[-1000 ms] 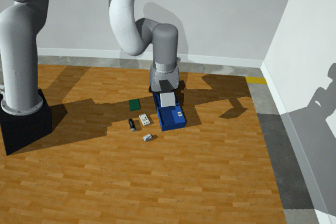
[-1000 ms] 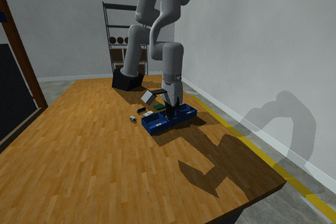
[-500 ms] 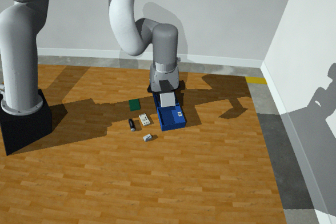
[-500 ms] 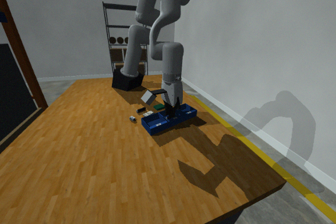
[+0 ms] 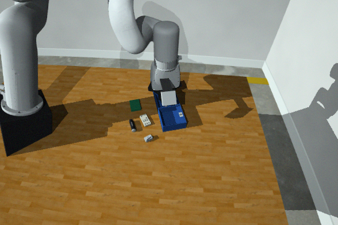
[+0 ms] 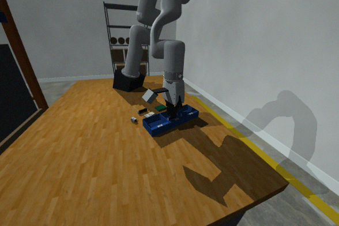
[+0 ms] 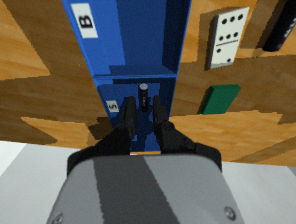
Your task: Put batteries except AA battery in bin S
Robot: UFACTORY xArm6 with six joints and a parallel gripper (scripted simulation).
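Now: the long blue bin 1 cm ahead of my hand and 3 cm below it. Also, from my hand: grey-white block 2 cm behind, 17 cm to the right, 4 cm below; white domino 5 cm behind, 9 cm to the right, 4 cm below; green block 11 cm behind, 3 cm to the right, 4 cm below.
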